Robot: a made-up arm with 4 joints.
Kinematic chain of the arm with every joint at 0, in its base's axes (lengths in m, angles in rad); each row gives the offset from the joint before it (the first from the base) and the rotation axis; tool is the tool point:
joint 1: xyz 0 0 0.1 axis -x
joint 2: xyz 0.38 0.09 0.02 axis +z
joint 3: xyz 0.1 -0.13 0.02 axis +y
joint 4: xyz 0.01 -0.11 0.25 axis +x
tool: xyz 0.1 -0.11 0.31
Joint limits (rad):
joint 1: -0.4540..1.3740
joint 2: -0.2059..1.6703
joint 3: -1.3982..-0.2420
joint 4: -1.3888..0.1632
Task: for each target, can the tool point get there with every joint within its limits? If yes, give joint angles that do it. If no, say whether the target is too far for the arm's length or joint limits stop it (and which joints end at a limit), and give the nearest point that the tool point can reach.
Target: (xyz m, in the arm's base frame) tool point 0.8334 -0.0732 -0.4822
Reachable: no: joint limits stop it (at a limit: joint 1, joint 3, joint 4) | nearest point 0.8044 -0.3705 0.1871 | short by 0.733 m
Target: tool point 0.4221 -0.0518 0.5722
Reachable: yes | joints 0.7010 1.2828 -1.2433 -0.5750
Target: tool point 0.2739 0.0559 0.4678
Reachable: yes | joints 0.5324 1.2134 -1.0939 -1.2499
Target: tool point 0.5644 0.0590 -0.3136
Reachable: no: joint limits stop it (at a limit: joint 1, joint 3, joint 4) | nearest point 0.4372 0.4970 0.0038 | short by 0.556 m
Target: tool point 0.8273 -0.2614 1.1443
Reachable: no: too far | nearest point 0.7064 -0.1018 0.7351 | short by 0.456 m
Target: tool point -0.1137 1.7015 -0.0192
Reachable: no: too far | nearest point 0.2382 0.5552 0.2290 | short by 1.225 m
